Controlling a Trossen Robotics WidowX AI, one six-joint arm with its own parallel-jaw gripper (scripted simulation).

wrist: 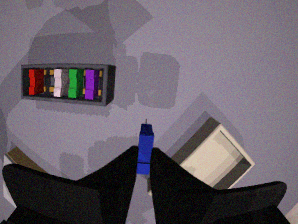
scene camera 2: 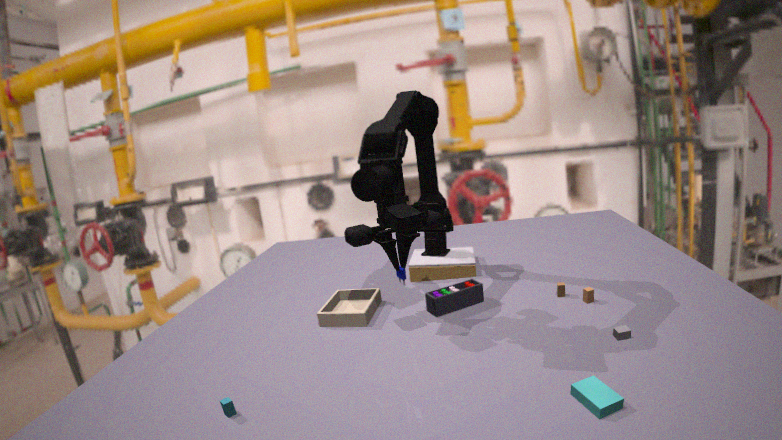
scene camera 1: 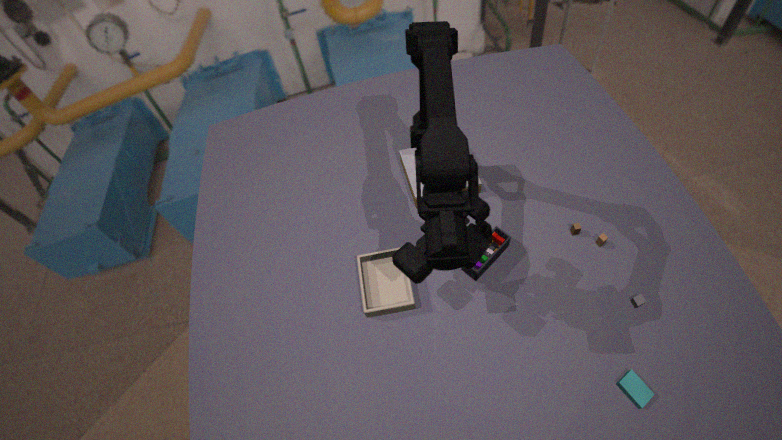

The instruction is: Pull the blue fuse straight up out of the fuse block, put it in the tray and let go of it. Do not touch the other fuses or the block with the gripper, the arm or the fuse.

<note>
The gripper [scene camera 2: 400, 269] carries a blue fuse. Further things: a teal slab [scene camera 1: 639, 393] and a beige tray [wrist: 212, 155].
The gripper is seen too in the wrist view [wrist: 144, 152] and in scene camera 1 [scene camera 1: 443, 257]. The wrist view does not show the teal slab: it is out of frame.
</note>
